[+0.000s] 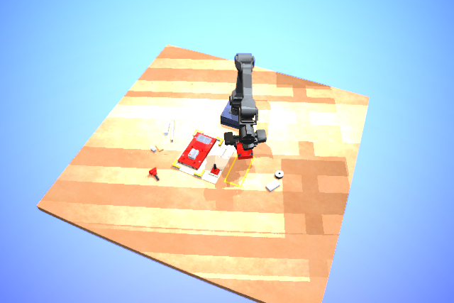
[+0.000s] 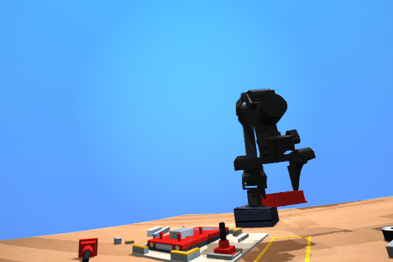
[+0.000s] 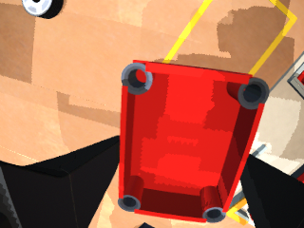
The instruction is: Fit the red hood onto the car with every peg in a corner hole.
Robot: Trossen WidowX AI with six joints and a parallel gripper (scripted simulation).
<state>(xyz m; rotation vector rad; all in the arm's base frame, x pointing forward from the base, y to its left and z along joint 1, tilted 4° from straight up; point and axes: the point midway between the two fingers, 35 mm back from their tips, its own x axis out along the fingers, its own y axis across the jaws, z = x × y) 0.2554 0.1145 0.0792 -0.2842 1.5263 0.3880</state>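
Now: the red hood 10 mm below my gripper tip. Round my gripper tip: grey engine block (60 mm ahead, 230 mm to the right, 70 mm below); then jig (40 mm ahead, 200 mm to the right, 80 mm below); then black wheel (30 mm ahead, 180 mm to the left, 90 mm below).
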